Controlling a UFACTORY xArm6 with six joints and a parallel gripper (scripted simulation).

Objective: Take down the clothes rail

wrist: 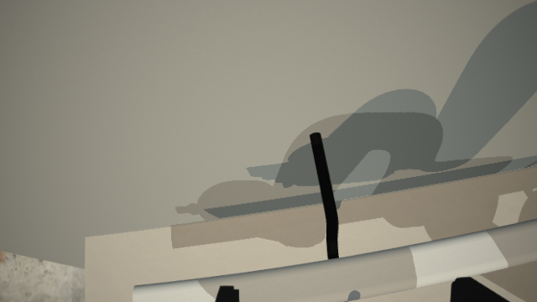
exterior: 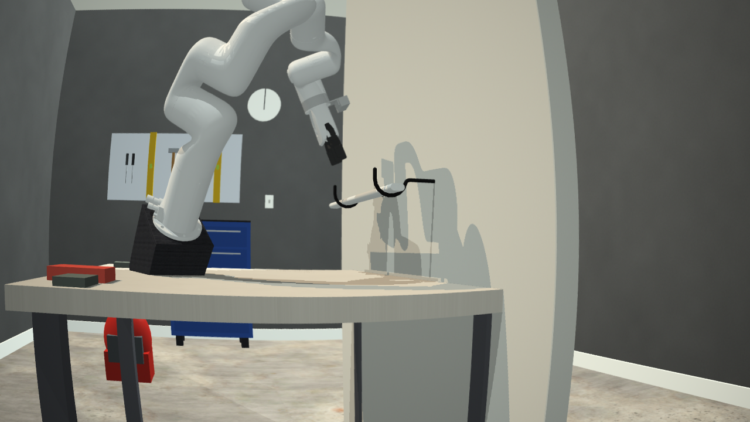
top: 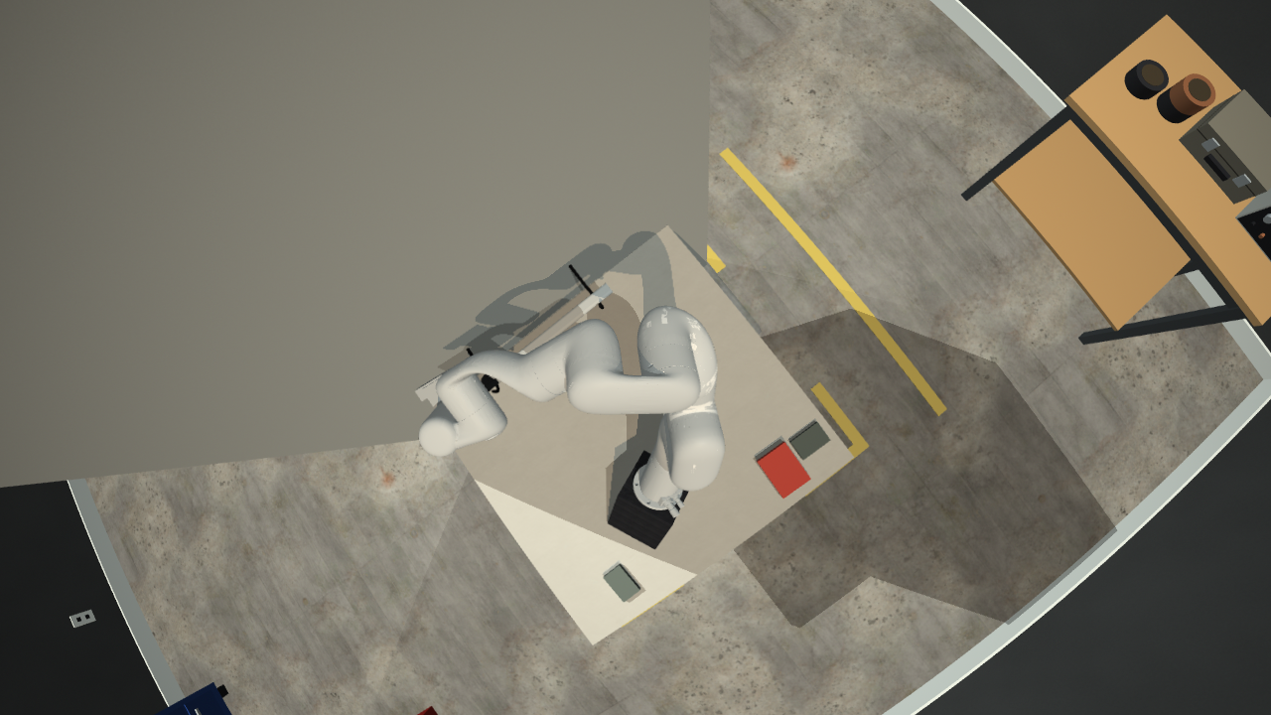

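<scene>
Right now the clothes rail is 2 cm ahead of my hand, 13 cm to the right of it and 12 cm below it. Also, from my hand: red block (61 cm behind, 46 cm to the right, 30 cm below); wall (15 cm ahead, 18 cm to the right, 12 cm above).
</scene>
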